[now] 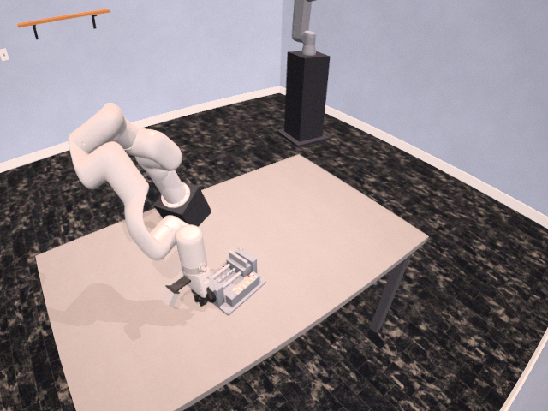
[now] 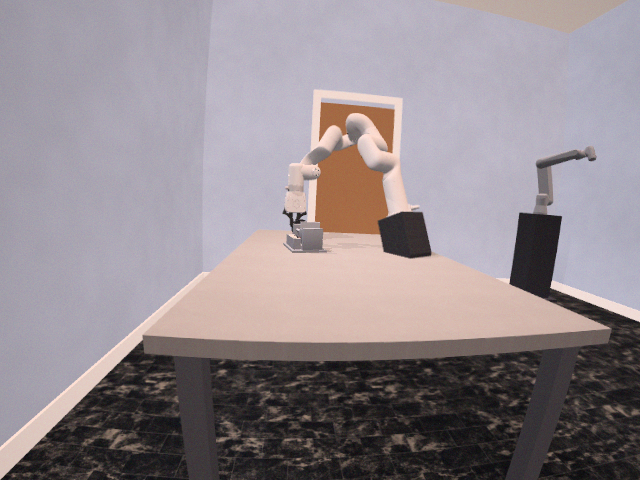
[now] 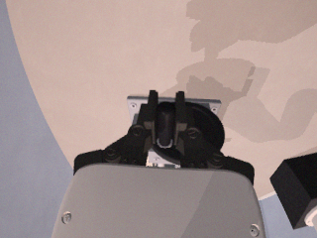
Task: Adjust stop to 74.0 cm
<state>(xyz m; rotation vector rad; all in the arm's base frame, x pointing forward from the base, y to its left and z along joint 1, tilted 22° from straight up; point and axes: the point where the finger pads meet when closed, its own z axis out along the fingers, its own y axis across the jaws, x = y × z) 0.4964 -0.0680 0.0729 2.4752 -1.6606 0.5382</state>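
The handwheel knob lies 10 mm to the left of my hand. From my hand the other things lie so: sliding stop block (180 mm to the left, 80 mm behind, 10 mm below); then black handwheel (20 mm to the left, 10 mm below, 10 mm behind).
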